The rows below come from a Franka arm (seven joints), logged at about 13 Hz.
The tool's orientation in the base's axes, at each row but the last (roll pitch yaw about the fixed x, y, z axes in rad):
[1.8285 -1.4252 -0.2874]
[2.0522 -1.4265 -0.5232]
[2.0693 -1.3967 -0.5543]
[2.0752 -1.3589 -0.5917]
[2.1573 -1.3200 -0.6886]
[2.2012 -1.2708 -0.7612]
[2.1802 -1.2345 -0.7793]
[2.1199 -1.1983 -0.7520]
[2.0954 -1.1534 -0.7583]
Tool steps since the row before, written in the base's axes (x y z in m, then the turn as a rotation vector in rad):
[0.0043 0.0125 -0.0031 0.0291 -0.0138 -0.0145]
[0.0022 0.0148 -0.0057 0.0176 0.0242 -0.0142]
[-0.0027 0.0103 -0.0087 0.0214 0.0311 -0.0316]
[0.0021 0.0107 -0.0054 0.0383 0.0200 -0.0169]
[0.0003 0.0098 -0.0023 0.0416 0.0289 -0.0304]
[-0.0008 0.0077 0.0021 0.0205 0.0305 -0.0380]
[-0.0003 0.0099 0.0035 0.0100 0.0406 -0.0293]
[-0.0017 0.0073 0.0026 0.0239 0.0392 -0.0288]
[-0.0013 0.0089 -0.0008 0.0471 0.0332 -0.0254]
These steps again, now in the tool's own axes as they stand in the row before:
[-0.0030 -0.0044 -0.0125 -0.0097 -0.0312 0.0134]
[-0.0064 -0.0024 -0.0145 -0.0136 -0.0184 -0.0240]
[-0.0099 0.0018 -0.0094 -0.0308 -0.0244 -0.0296]
[-0.0062 -0.0022 -0.0102 -0.0122 -0.0391 -0.0218]
[-0.0037 0.0001 -0.0094 -0.0260 -0.0444 -0.0291]
[0.0003 0.0021 -0.0077 -0.0381 -0.0256 -0.0261]
[0.0009 0.0026 -0.0101 -0.0347 -0.0119 -0.0355]
[0.0002 0.0036 -0.0071 -0.0302 -0.0250 -0.0374]
[-0.0036 0.0025 -0.0079 -0.0186 -0.0462 -0.0385]

